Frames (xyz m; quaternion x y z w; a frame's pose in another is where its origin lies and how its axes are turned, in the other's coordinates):
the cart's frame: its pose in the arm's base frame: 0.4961 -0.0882 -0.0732 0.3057 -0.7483 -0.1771 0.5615
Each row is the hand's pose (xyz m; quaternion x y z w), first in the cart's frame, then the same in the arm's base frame.
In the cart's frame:
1: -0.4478 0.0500 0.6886 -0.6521 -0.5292 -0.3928 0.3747
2: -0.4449 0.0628 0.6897 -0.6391 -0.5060 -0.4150 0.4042
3: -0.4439 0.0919 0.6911 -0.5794 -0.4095 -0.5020 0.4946
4: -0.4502 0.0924 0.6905 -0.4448 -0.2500 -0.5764 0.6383
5: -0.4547 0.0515 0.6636 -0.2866 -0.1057 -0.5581 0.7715
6: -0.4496 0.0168 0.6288 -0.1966 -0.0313 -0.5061 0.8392
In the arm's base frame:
1: -0.0883 0.1894 -0.5818 0.0514 0.3420 0.9366 0.0558
2: -0.0931 0.1970 -0.5722 0.0144 0.3465 0.9375 0.0298
3: -0.1022 0.2180 -0.5542 0.1290 -0.3440 -0.9282 0.0595
4: -0.1006 0.2226 -0.5584 0.3324 -0.3630 -0.8459 0.2052
5: -0.0637 0.1970 -0.5783 0.4738 -0.4153 -0.6968 0.3429
6: -0.0226 0.1703 -0.5850 0.5193 -0.4560 -0.5895 0.4182

